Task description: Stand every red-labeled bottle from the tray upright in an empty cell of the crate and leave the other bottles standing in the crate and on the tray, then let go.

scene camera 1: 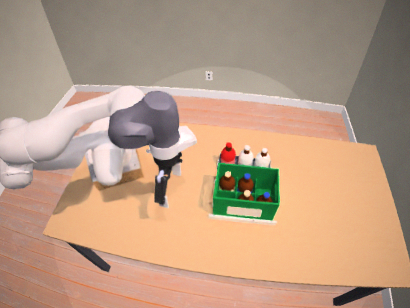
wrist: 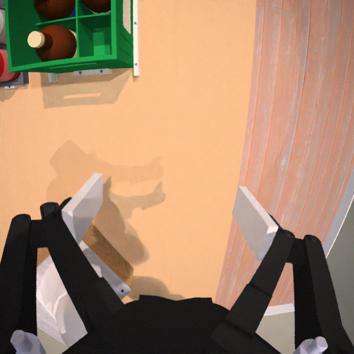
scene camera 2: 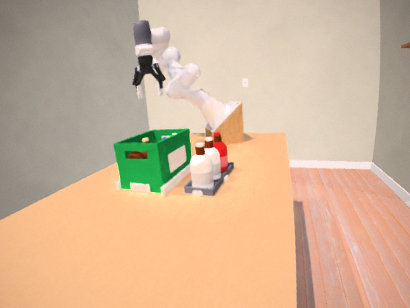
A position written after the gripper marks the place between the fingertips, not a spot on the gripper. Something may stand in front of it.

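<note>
The gripper point(scene camera 1: 170, 189) is visible in the scene, and the wrist view also shows the gripper point(wrist: 169, 194).
</note>
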